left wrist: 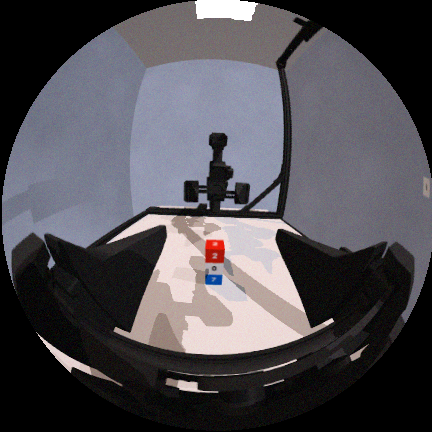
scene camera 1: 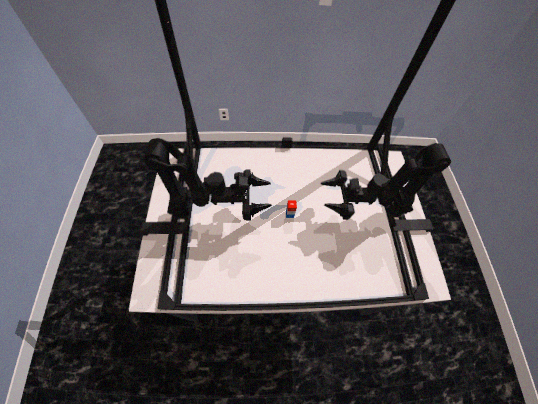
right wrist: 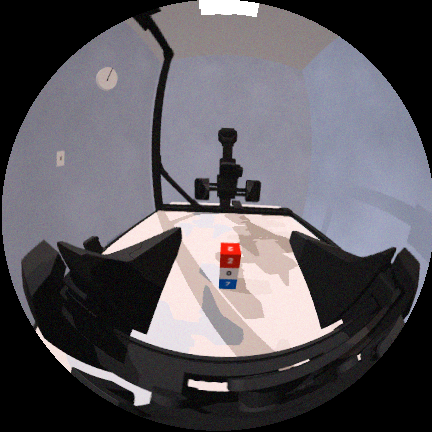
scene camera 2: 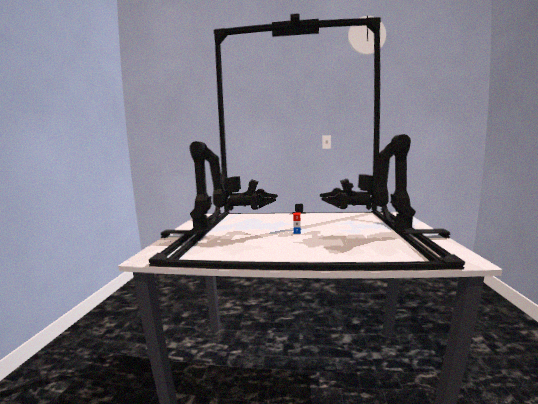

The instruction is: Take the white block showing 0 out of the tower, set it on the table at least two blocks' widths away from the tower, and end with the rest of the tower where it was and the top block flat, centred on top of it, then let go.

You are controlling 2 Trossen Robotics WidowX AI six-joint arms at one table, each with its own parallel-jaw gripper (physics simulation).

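Places are measured from the left arm's base along level axes (x left, y up, z ahead), in millimetres.
Pixels of known places: left gripper, fingertip midpoint: (left wrist: pixel 222 232) (scene camera 1: pixel 322 193) (right wrist: pixel 228 192) (scene camera 2: pixel 320 197); right gripper, fingertip midpoint: (left wrist: pixel 216 194) (scene camera 1: pixel 271 193) (right wrist: pixel 237 234) (scene camera 2: pixel 276 197); left arm's base at its link origin: (scene camera 1: pixel 395 210) (right wrist: pixel 224 207) (scene camera 2: pixel 403 227); right arm's base at its link origin: (left wrist: pixel 214 210) (scene camera 1: pixel 181 212) (scene camera 2: pixel 200 228).
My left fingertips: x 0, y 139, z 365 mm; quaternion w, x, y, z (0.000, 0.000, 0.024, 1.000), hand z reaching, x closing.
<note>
For each thing: its top centre in the pictures, then the offset to it from my left fingertips. "spot": a spot on its surface instead. Level surfaces: height alone.
- red block at its top centre: (right wrist: pixel 229 247) (left wrist: pixel 214 243) (scene camera 1: pixel 292 204) (scene camera 2: pixel 296 213) dx +3, dy -72, dz +103 mm
- white block at its top centre: (right wrist: pixel 228 261) (left wrist: pixel 213 257) (scene camera 2: pixel 296 220) dx +3, dy -101, dz +103 mm
- blue block at its top centre: (right wrist: pixel 227 272) (left wrist: pixel 213 268) (scene camera 1: pixel 290 211) (scene camera 2: pixel 296 226) dx +3, dy -130, dz +103 mm
- white table at its surface level: dy -158 mm
- black frame rail at a spot on its surface: (scene camera 2: pixel 300 265) (scene camera 1: pixel 301 308) spot: dx +380, dy -142, dz +91 mm
- small black box at a spot on its surface: (scene camera 1: pixel 287 142) (scene camera 2: pixel 299 206) spot: dx -358, dy -115, dz +93 mm
A tower of three blocks stands upright on the table. The red block (scene camera 1: pixel 292 204) (scene camera 2: pixel 297 217) (left wrist: pixel 215 251) (right wrist: pixel 230 255) showing 2 is on top. The white block (scene camera 2: pixel 297 224) (left wrist: pixel 214 268) (right wrist: pixel 229 273) showing 0 is in the middle. The blue block (scene camera 1: pixel 290 216) (scene camera 2: pixel 297 230) (left wrist: pixel 213 279) (right wrist: pixel 228 284) showing 7 is at the bottom. My left gripper (scene camera 1: pixel 324 194) (scene camera 2: pixel 322 197) is open and empty, above the table to the right of the tower. My right gripper (scene camera 1: pixel 270 194) (scene camera 2: pixel 275 197) is open and empty, above the table to the left. Both are apart from the tower.
The white table (scene camera 1: pixel 295 285) (scene camera 2: pixel 300 252) has a black frame rail (scene camera 1: pixel 295 305) (scene camera 2: pixel 300 265) along its front edge. Frame posts (scene camera 1: pixel 176 65) (scene camera 1: pixel 417 65) rise at both sides. A small black box (scene camera 1: pixel 287 142) (scene camera 2: pixel 299 207) stands at the back edge.
</note>
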